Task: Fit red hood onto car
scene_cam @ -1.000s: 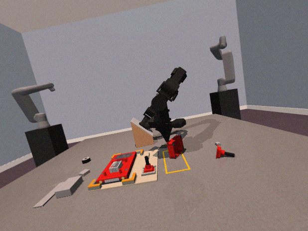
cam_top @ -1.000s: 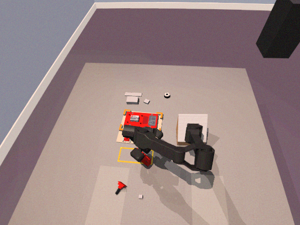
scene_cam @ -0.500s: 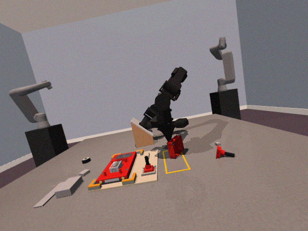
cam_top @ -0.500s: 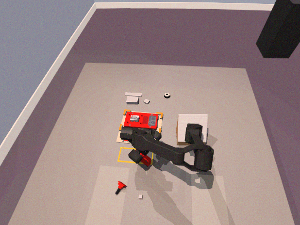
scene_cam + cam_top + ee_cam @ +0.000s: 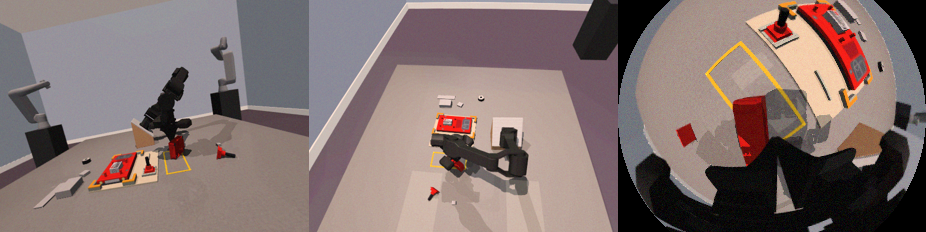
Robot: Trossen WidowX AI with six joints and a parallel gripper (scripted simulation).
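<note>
Now: the hood 1 cm ahead of my gripper tip, 1 cm to the left of it and 2 cm below it. Also, from my gripper tip: grey engine block 8 cm ahead, 23 cm to the right, 3 cm below.
</note>
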